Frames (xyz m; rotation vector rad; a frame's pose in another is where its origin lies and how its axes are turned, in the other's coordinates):
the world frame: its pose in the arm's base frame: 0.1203 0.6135 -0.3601 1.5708 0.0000 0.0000
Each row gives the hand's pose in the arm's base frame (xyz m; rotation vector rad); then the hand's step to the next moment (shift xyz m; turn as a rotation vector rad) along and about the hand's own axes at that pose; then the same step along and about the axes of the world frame.
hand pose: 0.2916 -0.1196 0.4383 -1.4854 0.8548 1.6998
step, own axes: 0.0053 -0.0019 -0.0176 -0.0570 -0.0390 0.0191
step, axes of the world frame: 0.0103 -0.0074 0.0134 0.0280 0.0578 -0.0317
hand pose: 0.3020 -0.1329 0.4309 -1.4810 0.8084 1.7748
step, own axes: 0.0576 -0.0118 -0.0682 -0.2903 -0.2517 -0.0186
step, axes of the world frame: 0.0411 -0.0682 0.0421 0.2514 0.2740 -0.0983
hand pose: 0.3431 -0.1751 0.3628 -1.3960 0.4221 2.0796
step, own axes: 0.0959 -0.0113 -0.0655 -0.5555 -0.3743 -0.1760
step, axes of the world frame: 0.0285 -0.1131 -0.0006 0.5156 0.4617 -0.0265
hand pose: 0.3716 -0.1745 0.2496 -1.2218 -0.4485 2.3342
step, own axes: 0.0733 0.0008 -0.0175 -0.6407 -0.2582 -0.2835
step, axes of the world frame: -0.0220 -0.0598 -0.0401 0.6183 0.4041 0.1094
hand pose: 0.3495 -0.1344 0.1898 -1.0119 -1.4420 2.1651
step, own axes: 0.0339 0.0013 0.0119 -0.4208 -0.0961 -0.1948
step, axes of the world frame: -0.0317 -0.0109 -0.0130 0.4194 0.1972 0.0972
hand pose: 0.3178 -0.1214 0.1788 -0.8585 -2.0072 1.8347
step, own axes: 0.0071 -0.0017 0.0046 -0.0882 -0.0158 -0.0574
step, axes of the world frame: -0.0086 -0.0003 -0.0005 0.0985 0.0396 0.0070
